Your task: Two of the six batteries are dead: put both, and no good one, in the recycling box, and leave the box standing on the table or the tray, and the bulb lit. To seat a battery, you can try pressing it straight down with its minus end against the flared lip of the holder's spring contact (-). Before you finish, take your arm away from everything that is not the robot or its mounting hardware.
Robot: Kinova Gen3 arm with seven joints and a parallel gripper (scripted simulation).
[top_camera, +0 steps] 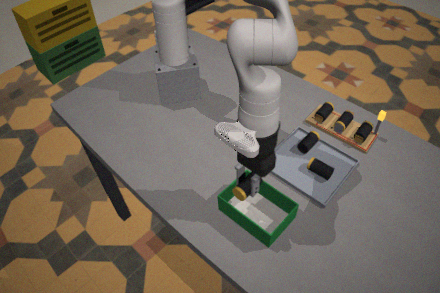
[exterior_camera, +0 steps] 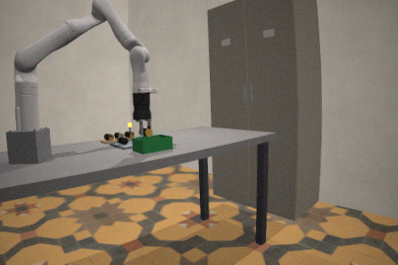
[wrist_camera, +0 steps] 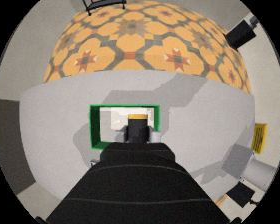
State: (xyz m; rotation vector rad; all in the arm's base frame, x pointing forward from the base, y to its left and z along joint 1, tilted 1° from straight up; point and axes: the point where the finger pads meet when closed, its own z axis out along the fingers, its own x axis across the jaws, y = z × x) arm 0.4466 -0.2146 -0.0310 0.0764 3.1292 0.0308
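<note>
Now: hand 8 cm above the green recycling box and 3 cm short of it.
</note>
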